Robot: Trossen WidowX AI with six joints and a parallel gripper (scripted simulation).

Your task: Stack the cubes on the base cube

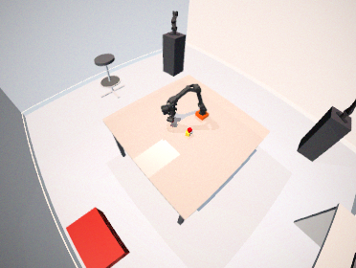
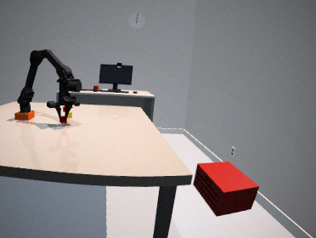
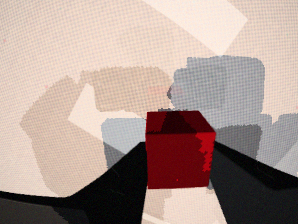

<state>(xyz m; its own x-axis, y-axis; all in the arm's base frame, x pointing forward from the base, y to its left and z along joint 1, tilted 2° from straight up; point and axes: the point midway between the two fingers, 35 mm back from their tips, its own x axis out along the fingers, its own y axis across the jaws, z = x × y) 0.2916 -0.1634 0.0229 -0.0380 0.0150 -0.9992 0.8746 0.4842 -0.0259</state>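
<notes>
Now: gripper tip 21 cm to the right of the yellow cube, 2 cm above it and 1 cm short of it.
</notes>
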